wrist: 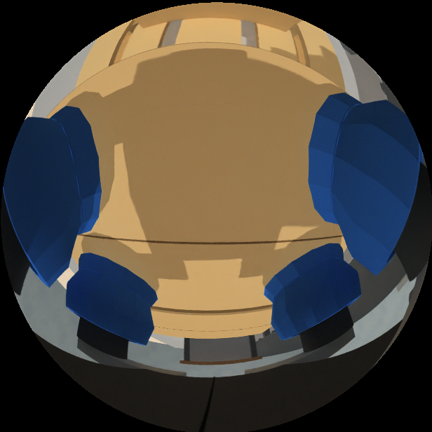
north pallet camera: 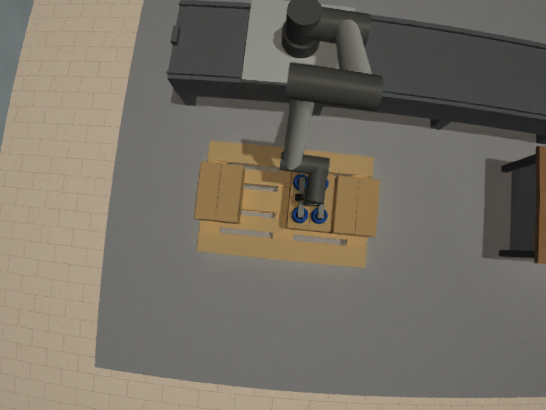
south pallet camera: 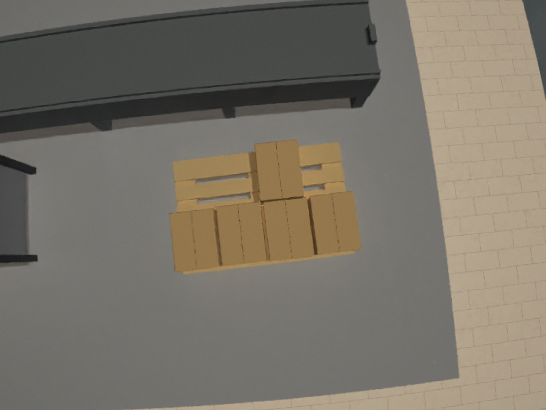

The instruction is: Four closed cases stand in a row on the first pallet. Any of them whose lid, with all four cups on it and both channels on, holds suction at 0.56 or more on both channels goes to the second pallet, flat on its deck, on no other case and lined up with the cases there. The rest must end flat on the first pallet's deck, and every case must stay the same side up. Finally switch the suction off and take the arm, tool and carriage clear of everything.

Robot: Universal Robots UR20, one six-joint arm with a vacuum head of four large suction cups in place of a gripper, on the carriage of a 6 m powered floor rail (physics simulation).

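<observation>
Three closed cases lie flat on the first pallet (north pallet camera: 280,257) in the north view: a left one (north pallet camera: 220,192), a middle-right one (north pallet camera: 310,225) (wrist: 215,150) and a right one (north pallet camera: 356,206) close beside it. Bare slats separate the left case from the middle-right one. My suction head (north pallet camera: 310,199) (wrist: 212,215) is over the middle-right case, its four blue cups within the lid's outline and very close to it. Cup shadows fall beside the cups; contact is hard to tell. Nothing is lifted. The second pallet (south pallet camera: 215,170) bears a front row of cases (south pallet camera: 195,240) (south pallet camera: 241,234) (south pallet camera: 288,230) (south pallet camera: 335,221).
Another case (south pallet camera: 279,170) lies behind the front row on the second pallet, with bare slats on both sides. The dark floor rail (north pallet camera: 450,70) (south pallet camera: 185,55) runs behind both pallets. The pale carriage (north pallet camera: 265,45) is on it. A brown-edged stand (north pallet camera: 541,205) is at the north view's right edge.
</observation>
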